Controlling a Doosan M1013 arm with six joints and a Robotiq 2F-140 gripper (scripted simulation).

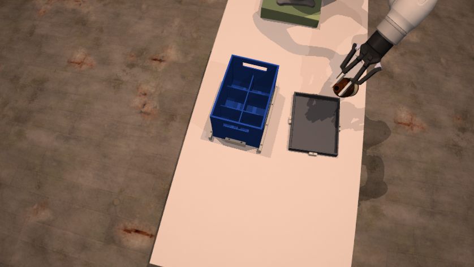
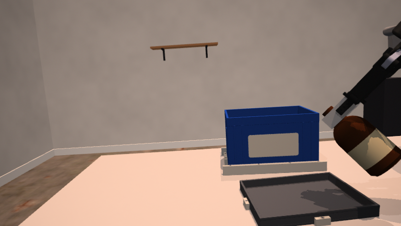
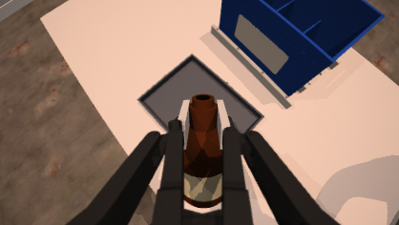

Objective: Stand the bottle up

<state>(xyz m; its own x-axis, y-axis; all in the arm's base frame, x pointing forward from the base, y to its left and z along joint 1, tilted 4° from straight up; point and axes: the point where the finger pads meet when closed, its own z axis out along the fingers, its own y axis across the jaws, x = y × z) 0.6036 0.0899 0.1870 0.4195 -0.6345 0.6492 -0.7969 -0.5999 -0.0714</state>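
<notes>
Now: the brown bottle 20 mm behind my hand, 20 mm to the left of it and 50 mm below it. Round my hand: blue crate (340 mm to the right, 130 mm below); dark grey tray (60 mm ahead, 60 mm to the right, 200 mm below).
</notes>
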